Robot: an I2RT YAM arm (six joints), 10 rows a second.
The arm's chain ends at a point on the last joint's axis. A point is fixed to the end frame.
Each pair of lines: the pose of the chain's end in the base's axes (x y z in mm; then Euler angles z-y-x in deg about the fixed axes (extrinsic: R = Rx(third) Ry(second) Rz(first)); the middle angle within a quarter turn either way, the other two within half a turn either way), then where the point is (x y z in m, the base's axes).
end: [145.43 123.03 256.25 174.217 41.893 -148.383]
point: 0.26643 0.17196 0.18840
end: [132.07 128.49 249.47 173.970 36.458 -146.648]
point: 0.24460 0.18567 0.17394
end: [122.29 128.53 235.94 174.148 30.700 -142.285]
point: 0.22479 0.19782 0.15637
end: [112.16 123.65 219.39 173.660 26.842 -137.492]
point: 0.20729 0.20408 0.14116
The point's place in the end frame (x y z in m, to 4 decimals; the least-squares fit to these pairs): -0.0348 0.0026 0.1429
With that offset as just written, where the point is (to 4 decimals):
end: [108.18 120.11 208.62 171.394 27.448 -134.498]
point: 0.2042 0.2048 0.1363
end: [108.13 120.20 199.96 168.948 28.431 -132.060]
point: 0.2058 0.2078 0.1334
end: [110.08 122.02 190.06 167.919 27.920 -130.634]
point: 0.2066 0.2123 0.1255
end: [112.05 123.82 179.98 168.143 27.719 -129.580]
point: 0.2082 0.2155 0.1168
